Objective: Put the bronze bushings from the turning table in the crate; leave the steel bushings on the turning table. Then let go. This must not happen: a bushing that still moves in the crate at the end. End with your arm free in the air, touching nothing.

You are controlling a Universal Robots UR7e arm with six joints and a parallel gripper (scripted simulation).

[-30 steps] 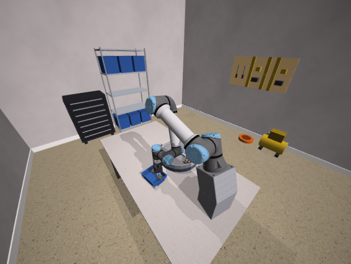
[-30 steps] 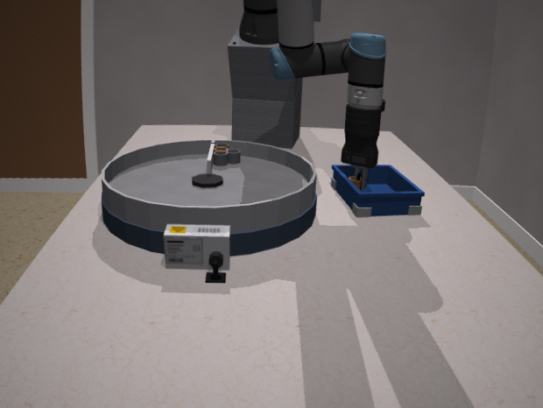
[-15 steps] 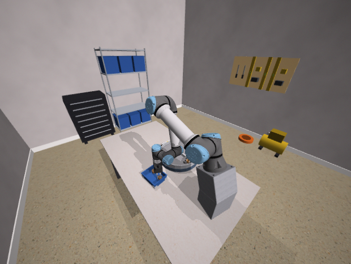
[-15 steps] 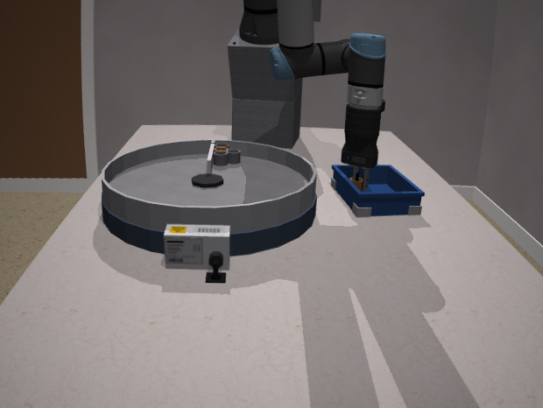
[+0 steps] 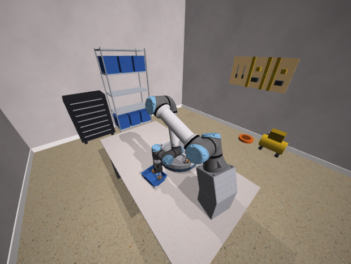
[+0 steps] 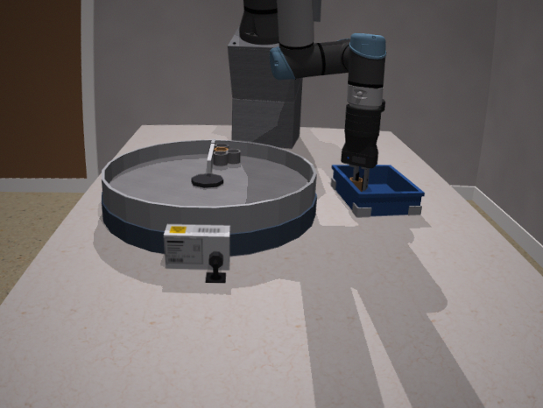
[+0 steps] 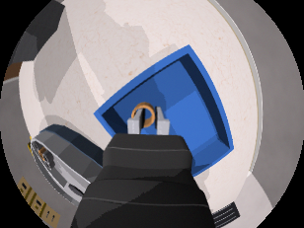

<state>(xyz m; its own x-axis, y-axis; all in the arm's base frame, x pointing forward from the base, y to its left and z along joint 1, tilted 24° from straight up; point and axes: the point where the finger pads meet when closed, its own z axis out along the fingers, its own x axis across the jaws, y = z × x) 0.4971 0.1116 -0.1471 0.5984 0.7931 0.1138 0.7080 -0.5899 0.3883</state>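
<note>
My gripper is now 4 cm short of the blue crate and 2 cm to the right of it. Round my hand: grey turning table 34 cm to the right, 4 cm ahead, 2 cm above.
</note>
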